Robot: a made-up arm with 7 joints. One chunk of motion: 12 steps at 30 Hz.
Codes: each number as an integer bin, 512 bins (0 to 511) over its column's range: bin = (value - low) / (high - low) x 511, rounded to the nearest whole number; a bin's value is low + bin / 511 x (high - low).
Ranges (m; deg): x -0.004..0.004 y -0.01..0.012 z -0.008..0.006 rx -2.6..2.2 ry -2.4..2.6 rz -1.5..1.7
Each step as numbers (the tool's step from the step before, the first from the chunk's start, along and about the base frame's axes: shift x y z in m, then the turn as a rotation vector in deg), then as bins.
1 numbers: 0.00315 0.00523 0.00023 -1.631 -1.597 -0.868
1 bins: 457 354 300 103 82 101
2 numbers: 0.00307 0.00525 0.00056 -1.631 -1.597 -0.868
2 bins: 452 354 312 103 82 101
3 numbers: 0.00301 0.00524 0.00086 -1.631 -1.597 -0.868
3 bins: 448 354 323 103 82 101
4 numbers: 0.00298 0.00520 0.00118 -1.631 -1.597 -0.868
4 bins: 446 353 335 103 82 101
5 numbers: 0.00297 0.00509 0.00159 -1.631 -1.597 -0.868
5 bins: 445 350 350 103 82 101
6 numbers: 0.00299 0.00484 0.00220 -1.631 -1.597 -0.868
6 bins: 446 345 372 103 82 101
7 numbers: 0.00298 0.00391 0.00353 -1.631 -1.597 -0.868
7 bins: 446 323 421 103 82 101
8 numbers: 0.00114 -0.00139 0.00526 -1.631 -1.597 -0.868
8 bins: 328 200 484 103 82 101
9 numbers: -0.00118 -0.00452 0.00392 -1.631 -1.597 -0.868
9 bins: 180 127 435 103 82 101
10 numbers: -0.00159 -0.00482 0.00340 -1.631 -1.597 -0.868
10 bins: 154 120 416 103 82 101
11 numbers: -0.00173 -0.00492 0.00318 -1.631 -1.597 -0.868
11 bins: 145 118 408 103 82 101
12 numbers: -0.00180 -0.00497 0.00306 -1.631 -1.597 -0.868
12 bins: 141 117 404 103 82 101
